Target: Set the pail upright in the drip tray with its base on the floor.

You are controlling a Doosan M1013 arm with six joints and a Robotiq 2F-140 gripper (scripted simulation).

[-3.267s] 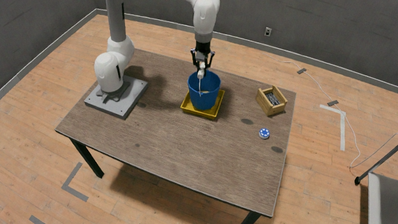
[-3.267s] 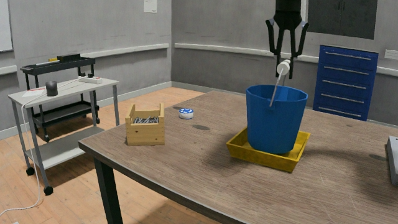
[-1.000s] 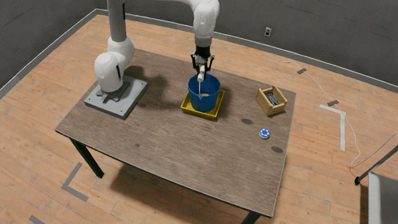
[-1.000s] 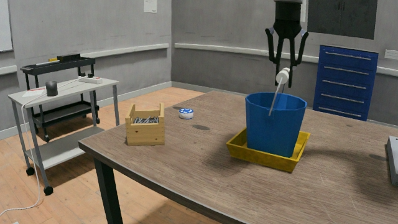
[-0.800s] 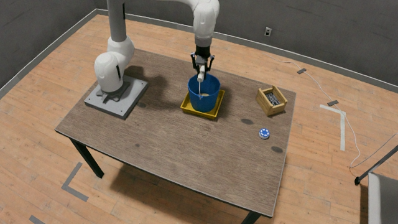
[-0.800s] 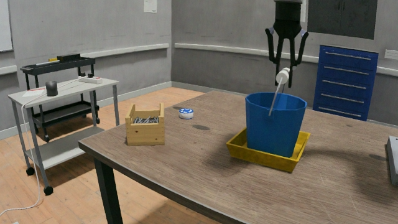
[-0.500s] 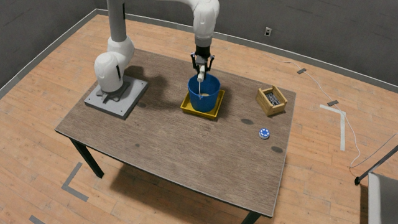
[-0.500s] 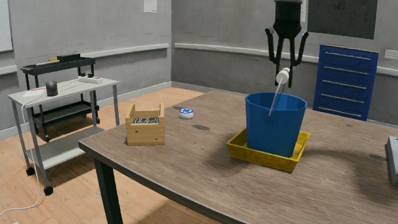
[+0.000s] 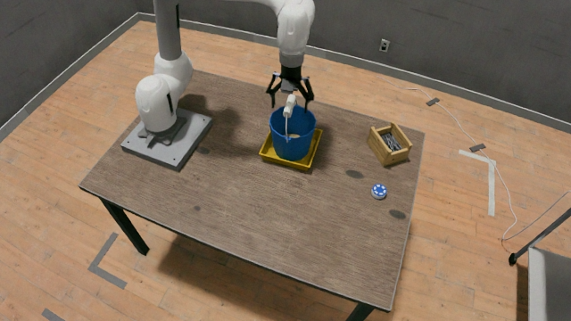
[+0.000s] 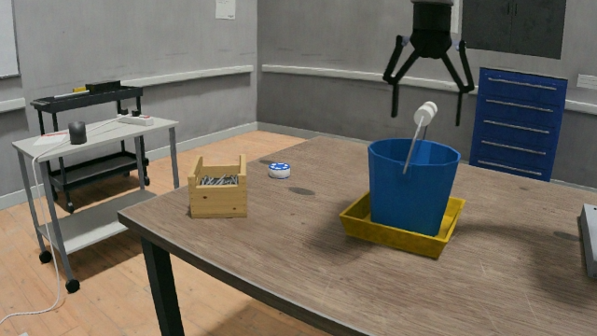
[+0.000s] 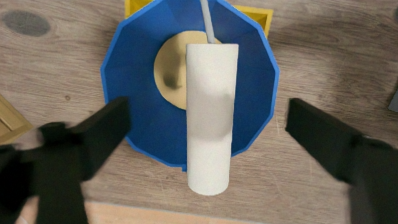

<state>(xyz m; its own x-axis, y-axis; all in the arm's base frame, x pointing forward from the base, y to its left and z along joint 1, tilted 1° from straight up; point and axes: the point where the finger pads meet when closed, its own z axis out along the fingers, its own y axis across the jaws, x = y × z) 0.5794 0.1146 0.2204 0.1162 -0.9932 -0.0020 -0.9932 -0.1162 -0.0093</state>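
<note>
Right now the blue pail is 1 cm ahead of my hand and 10 cm below it. Round my hand: yellow drip tray (2 cm ahead, 24 cm below); white disc (44 cm ahead, 11 cm to the right, 24 cm below).
</note>
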